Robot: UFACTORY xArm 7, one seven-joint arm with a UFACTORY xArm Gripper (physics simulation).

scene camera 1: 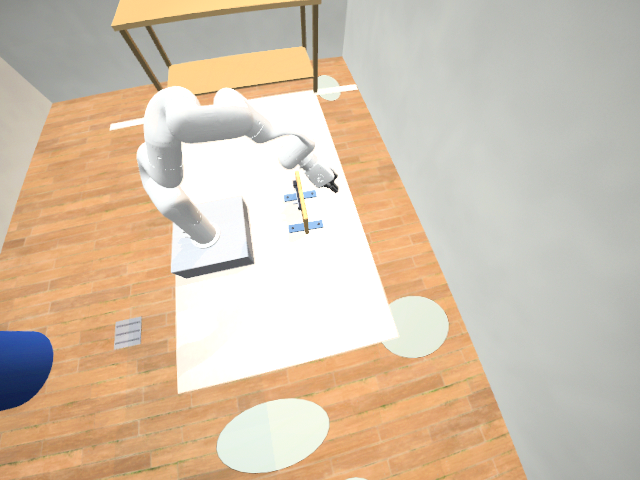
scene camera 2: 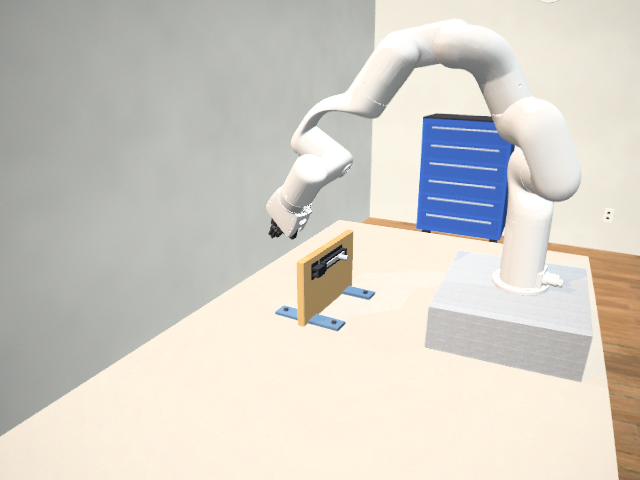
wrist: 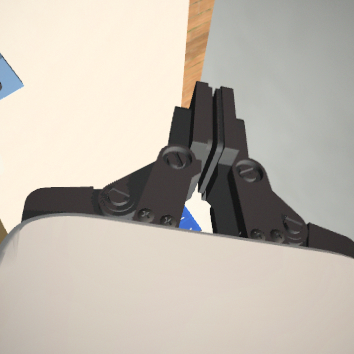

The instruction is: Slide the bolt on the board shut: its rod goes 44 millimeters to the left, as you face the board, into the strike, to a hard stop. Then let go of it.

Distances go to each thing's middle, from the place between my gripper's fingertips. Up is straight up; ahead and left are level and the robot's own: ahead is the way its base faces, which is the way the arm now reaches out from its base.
I see the wooden board (scene camera 2: 313, 296) 16 cm behind my hand, 8 cm below it and 1 cm to the right of it.
